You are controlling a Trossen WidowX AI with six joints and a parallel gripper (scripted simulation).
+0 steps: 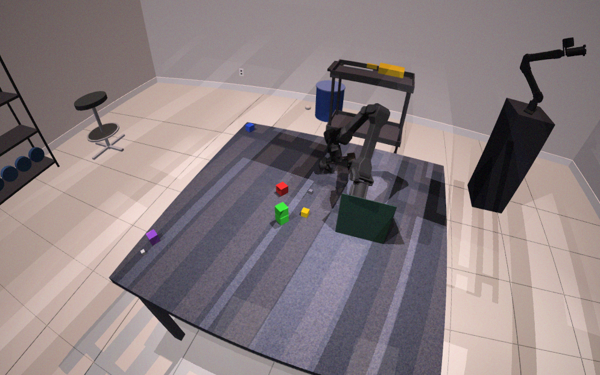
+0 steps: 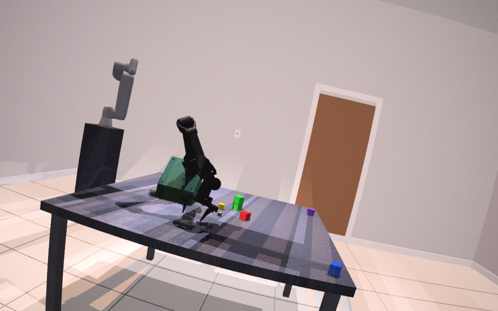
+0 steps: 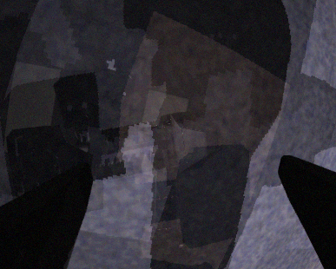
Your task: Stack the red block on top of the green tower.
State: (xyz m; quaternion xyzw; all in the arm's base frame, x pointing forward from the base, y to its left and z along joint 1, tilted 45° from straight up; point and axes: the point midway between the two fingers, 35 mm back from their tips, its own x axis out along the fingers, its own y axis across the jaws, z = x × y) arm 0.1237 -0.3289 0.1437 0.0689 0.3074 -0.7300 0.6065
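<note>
My gripper tip is now 24 cm short of the red block and 23 cm to the right of it. From my gripper tip the other things lie so: tiny grey cube: 11 cm ahead, 19 cm to the left, 1 cm below; then small yellow block: 9 cm ahead, 34 cm to the left; then blue block: 63 cm ahead, 25 cm to the right.
</note>
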